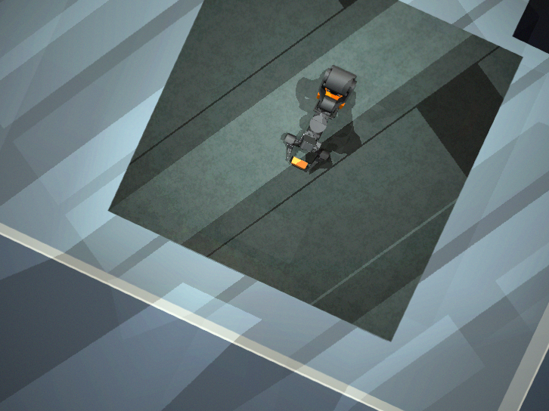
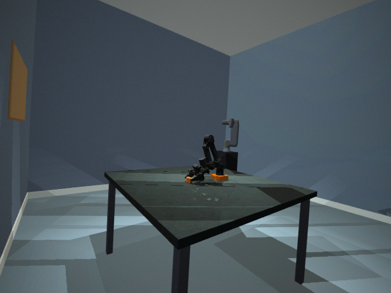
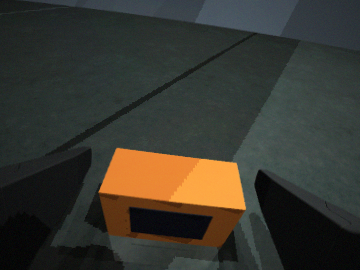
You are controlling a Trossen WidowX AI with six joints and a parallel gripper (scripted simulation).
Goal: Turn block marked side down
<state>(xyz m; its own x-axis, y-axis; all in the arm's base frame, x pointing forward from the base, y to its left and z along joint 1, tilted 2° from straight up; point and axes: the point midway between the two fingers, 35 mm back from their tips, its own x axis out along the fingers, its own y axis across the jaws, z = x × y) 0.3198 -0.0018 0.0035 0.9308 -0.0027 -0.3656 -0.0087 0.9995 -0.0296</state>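
Now: gripper tip 20 mm past the block and 10 mm above it.
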